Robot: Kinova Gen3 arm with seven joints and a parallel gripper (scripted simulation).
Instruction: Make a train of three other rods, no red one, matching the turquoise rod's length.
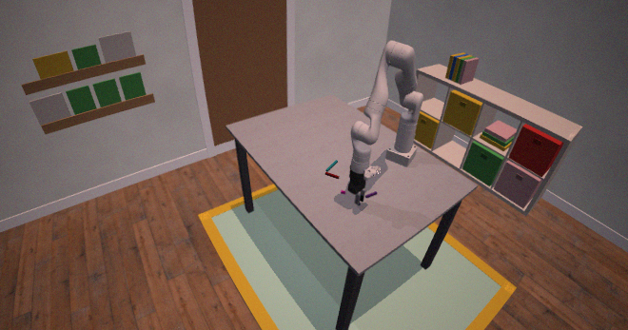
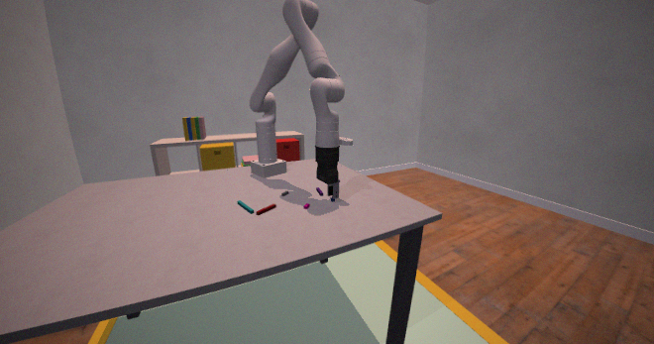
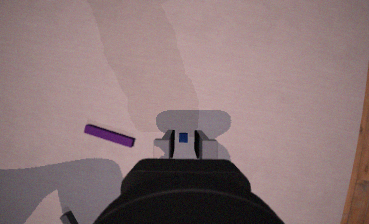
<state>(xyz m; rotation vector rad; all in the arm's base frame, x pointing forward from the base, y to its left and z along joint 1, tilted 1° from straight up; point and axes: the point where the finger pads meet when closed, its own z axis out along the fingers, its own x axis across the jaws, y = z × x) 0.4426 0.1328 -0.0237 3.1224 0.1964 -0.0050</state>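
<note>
Right now my hand is 3 cm above the blue rod. From my hand the other things lie so: grey rod (13 cm to the right, 13 cm behind, 3 cm below); magenta rod (10 cm to the right, 3 cm below, 1 cm ahead); purple rod (9 cm behind, 3 cm below, 1 cm to the right).
</note>
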